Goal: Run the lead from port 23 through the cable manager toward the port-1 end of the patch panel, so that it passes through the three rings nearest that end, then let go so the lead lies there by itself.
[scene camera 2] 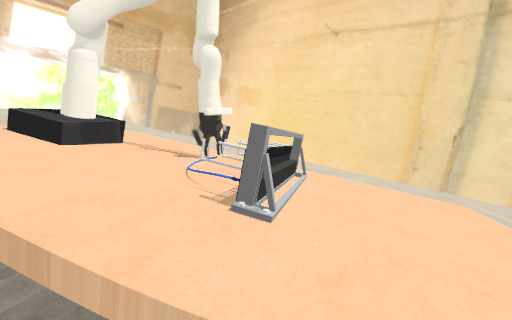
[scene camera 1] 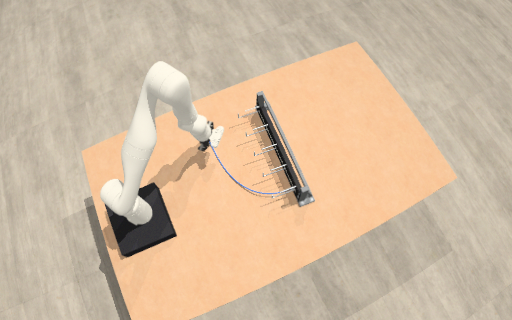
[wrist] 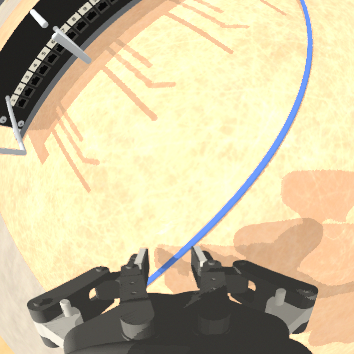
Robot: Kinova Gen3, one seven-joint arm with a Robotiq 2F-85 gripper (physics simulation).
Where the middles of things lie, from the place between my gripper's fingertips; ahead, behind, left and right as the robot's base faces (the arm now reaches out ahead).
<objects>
Now: the grey frame (scene camera 2: 256,161) 240 mm to the right of my hand, 240 mm ahead of it and 60 mm above it.
</objects>
